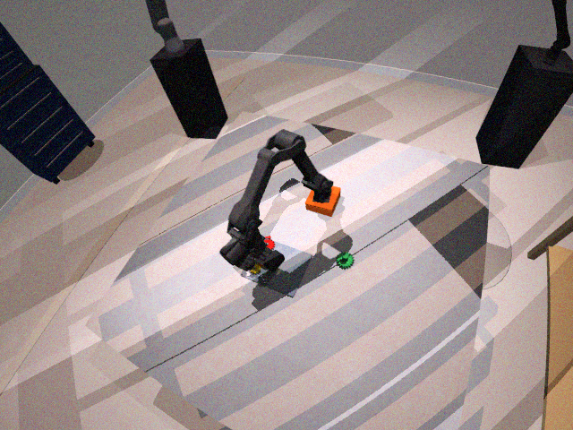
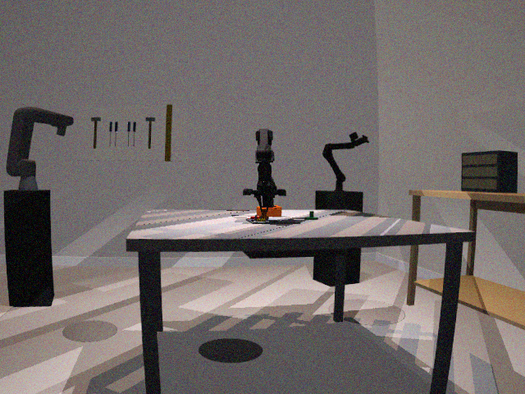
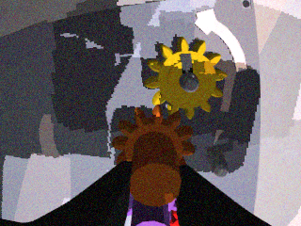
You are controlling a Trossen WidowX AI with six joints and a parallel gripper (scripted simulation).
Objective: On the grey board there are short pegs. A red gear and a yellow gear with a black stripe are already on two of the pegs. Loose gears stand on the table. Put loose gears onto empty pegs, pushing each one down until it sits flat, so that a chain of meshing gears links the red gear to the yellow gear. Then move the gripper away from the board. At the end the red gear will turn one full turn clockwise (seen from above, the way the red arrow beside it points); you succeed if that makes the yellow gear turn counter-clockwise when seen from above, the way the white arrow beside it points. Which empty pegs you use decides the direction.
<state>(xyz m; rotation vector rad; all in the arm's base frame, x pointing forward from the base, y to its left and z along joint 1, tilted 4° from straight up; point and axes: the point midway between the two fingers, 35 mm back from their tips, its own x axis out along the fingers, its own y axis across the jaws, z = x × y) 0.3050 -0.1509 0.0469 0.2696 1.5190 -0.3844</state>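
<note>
Right now the purple gear is 3 cm behind my gripper tip, 2 cm below it and 1 cm to the left of it. The rest, counted from my gripper tip: green gear 28 cm to the left, 7 cm behind, 3 cm below; then yellow gear 3 cm to the right, 3 cm below, 3 cm ahead; then orange gear 1 cm below.
</note>
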